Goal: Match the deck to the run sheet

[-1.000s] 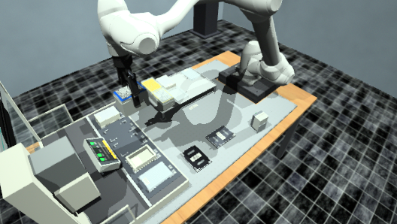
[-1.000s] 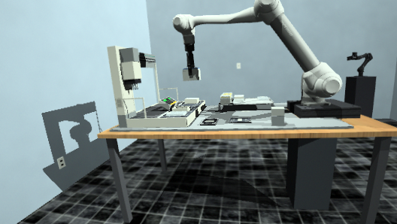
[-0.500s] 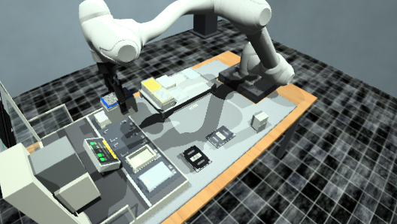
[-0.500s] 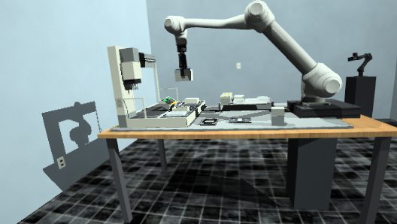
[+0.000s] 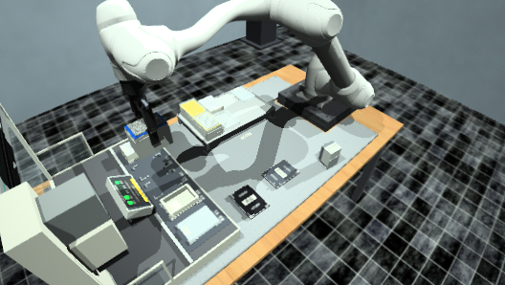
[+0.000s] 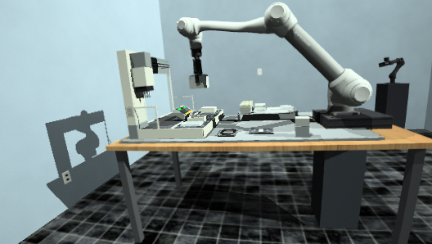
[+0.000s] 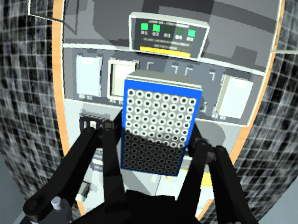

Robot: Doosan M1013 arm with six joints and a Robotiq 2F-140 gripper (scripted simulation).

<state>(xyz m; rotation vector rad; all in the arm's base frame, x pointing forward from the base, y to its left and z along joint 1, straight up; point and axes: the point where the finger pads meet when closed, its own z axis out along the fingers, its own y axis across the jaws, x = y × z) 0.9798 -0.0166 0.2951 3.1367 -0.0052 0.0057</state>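
Right now the blue-rimmed tip rack is 1 cm behind my hand and 1 cm to the right of it. Round my hand: one-well reservoir (12 cm to the left, 28 cm below); then handler's head (28 cm ahead, 29 cm to the left, 4 cm above); then white deep-well block (25 cm to the right, 27 cm below).
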